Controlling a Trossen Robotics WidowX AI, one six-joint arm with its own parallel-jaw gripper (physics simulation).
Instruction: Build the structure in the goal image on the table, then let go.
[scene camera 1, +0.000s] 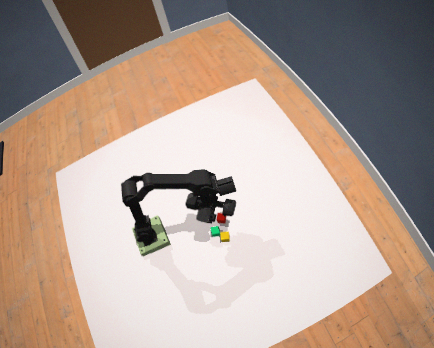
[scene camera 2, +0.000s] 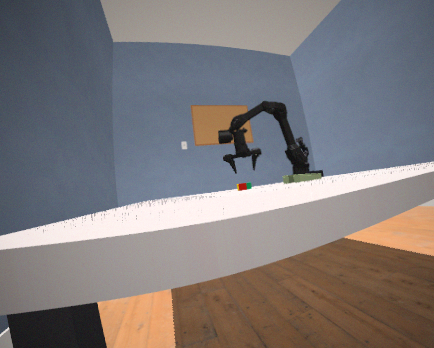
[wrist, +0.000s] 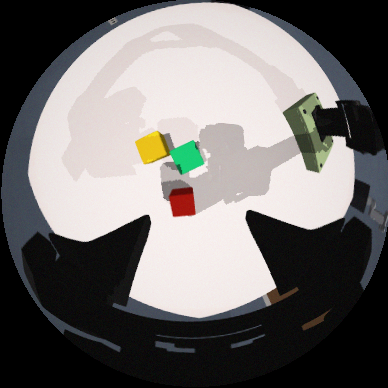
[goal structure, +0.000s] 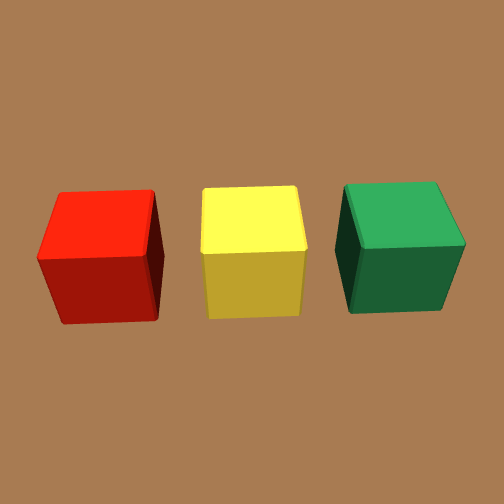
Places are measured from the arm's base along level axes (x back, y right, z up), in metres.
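Pixels of known places: gripper, fingertip midpoint: (scene camera 2: 244, 172) (wrist: 198, 217); arm's base at its link origin: (scene camera 1: 149, 237) (scene camera 2: 300, 174) (wrist: 319, 122).
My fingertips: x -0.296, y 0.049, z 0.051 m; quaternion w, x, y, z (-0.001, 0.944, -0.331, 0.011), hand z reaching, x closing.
Observation:
Ahead of a thing's pixels: the offset from my fingertips to its top centre.
A red cube @(dx -0.022, dy +0.002, dz -0.054 m) (scene camera 1: 221, 218) (scene camera 2: 242, 186) (wrist: 183, 204) lies on the white table top, apart from the other two cubes. A green cube @(dx +0.025, dy +0.046, dz -0.054 m) (scene camera 1: 215, 231) (scene camera 2: 249, 185) (wrist: 187, 157) and a yellow cube @(dx +0.000, dy +0.086, dz -0.054 m) (scene camera 1: 225, 237) (scene camera 2: 238, 187) (wrist: 151, 148) lie close together, nearly corner to corner; whether they touch is hard to tell. My gripper (scene camera 1: 218, 211) (scene camera 2: 245, 171) (wrist: 198, 217) is open and empty, pointing down above the table. It hangs above and near the red cube, which lies a little toward the left finger in the wrist view. No cube is stacked on another.
The arm's green base plate (scene camera 1: 163, 239) (scene camera 2: 303, 177) (wrist: 312, 159) stands on the white table (scene camera 1: 300, 200) (scene camera 2: 200, 240) (wrist: 200, 270), to one side of the cubes. The arm's shadows fall across the table around the cubes.

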